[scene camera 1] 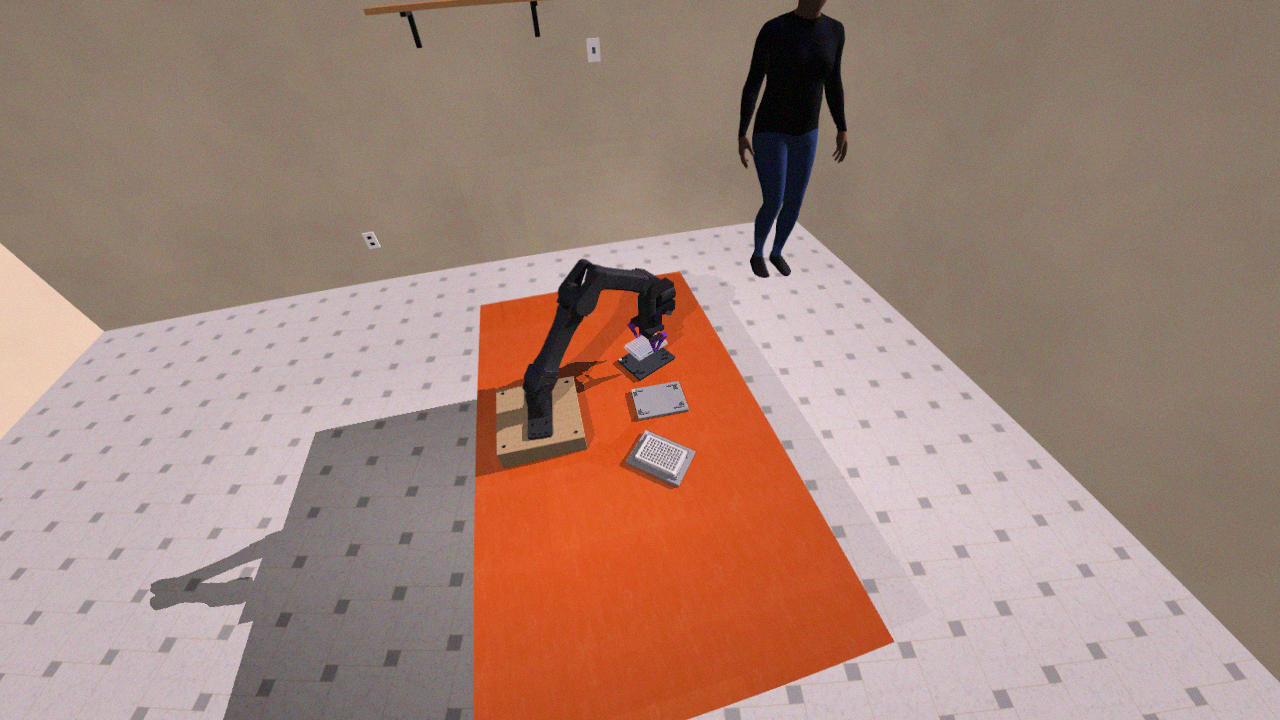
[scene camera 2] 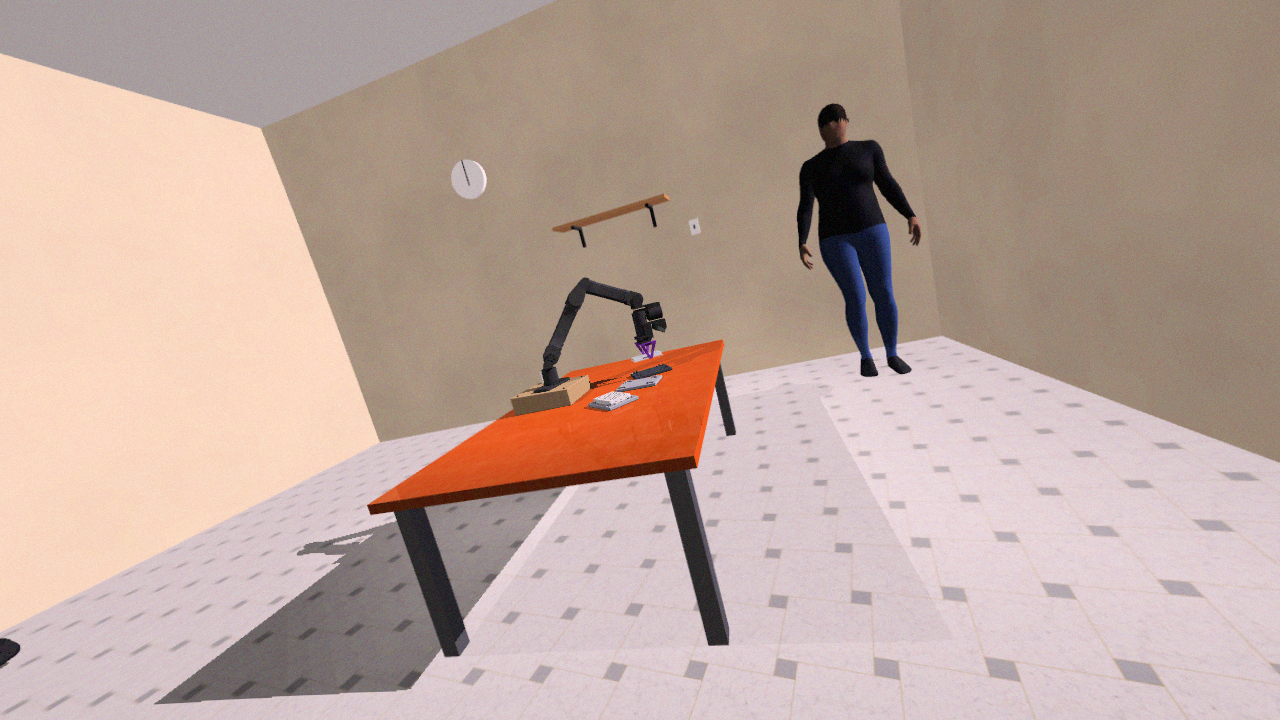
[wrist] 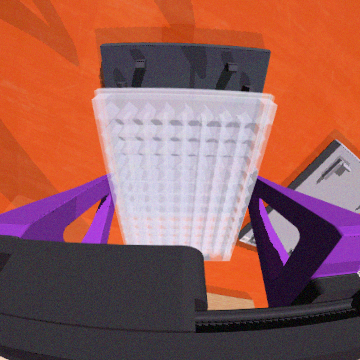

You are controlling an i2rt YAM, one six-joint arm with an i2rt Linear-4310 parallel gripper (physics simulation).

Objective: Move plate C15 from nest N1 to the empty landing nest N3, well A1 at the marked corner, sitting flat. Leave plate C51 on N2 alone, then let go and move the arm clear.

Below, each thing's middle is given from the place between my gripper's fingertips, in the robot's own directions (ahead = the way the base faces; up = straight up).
Right now my hand is 6 cm above the dark grey nest (scene camera 1: 640, 369) and 1 cm to the left of it.
